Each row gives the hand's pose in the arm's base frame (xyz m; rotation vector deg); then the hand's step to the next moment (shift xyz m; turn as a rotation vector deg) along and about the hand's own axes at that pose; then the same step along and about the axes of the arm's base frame.
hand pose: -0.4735 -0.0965 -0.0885 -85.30 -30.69 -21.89
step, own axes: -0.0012 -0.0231 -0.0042 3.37 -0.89 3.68
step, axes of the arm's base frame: -0.0133 -0.0056 0.0185 1.92 3.89 2.62
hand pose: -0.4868 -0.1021 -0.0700 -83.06 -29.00 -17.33
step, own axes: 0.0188 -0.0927 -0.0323 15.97 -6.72 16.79
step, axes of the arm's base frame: -0.0247 -0.0401 0.0881 7.97 17.53 14.54
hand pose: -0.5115 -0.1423 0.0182 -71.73 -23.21 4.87
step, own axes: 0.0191 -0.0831 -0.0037 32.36 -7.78 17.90
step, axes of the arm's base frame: 0.0060 -0.0246 0.0815 22.60 22.80 19.93
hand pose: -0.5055 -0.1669 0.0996 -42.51 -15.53 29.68
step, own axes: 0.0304 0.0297 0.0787 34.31 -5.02 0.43
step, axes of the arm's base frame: -0.0172 0.0797 0.0367 30.46 15.58 5.69
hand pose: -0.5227 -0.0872 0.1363 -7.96 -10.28 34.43
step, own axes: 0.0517 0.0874 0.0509 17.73 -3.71 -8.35
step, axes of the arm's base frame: -0.0166 0.1049 0.0403 18.13 6.47 -5.22
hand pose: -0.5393 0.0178 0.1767 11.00 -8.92 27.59
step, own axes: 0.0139 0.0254 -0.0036 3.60 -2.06 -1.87
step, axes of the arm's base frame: 0.0005 0.0290 0.0029 4.32 0.22 -1.42
